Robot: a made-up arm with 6 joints.
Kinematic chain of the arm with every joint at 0, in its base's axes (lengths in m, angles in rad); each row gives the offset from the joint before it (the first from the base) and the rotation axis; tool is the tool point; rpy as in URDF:
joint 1: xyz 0 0 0.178 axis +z
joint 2: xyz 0 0 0 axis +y
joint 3: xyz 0.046 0 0.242 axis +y
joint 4: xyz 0.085 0 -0.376 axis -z
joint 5: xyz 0 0 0 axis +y
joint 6: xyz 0.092 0 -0.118 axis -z
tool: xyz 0 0 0 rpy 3.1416 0 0
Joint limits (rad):
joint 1: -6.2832..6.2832
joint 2: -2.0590..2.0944
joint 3: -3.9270..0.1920
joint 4: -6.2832..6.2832
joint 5: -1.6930..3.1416
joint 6: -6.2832..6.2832
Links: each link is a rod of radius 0.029 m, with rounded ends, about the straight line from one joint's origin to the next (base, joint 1, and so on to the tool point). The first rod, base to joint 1, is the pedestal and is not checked.
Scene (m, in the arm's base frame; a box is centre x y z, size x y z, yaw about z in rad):
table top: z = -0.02
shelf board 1: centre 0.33 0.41 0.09 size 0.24 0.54 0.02 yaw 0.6
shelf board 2: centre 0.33 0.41 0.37 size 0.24 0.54 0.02 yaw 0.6
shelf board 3: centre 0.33 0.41 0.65 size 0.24 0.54 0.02 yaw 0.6
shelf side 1: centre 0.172 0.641 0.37 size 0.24 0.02 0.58 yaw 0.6
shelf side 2: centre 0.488 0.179 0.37 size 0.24 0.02 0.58 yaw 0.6
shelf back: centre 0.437 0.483 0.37 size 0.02 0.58 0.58 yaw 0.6
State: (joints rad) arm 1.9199 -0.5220 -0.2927 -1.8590 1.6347 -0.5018
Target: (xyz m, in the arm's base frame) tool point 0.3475 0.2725 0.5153
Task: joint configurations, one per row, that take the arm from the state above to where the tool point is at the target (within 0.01 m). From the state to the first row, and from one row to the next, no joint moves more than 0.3 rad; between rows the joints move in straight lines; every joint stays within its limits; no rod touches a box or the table.
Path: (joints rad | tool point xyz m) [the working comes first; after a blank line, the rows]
Joints at the target: 0.9164 -0.3778 -1.1093 -1.9956 1.5992 -0.5018
Straight joint move there: touches shelf board 2.

1: 1.7027 -0.5749 -0.4731 -1.9298 1.6267 -0.5336 | 0.0654 0.3826 0.2869
2: 1.4855 -0.6279 -0.6536 -2.0006 1.6186 -0.5654 | 0.1428 0.3661 0.3993
3: 1.2683 -0.6808 -0.8340 -2.0714 1.6106 -0.5973 | 0.2073 0.3061 0.5122
4: 1.0924 -0.5293 -0.9717 -2.0335 1.6049 -0.5495 | 0.2757 0.2963 0.5165
5: 0.9164 -0.3778 -1.1093 -1.9956 1.5992 -0.5018 | 0.3475 0.2725 0.5153

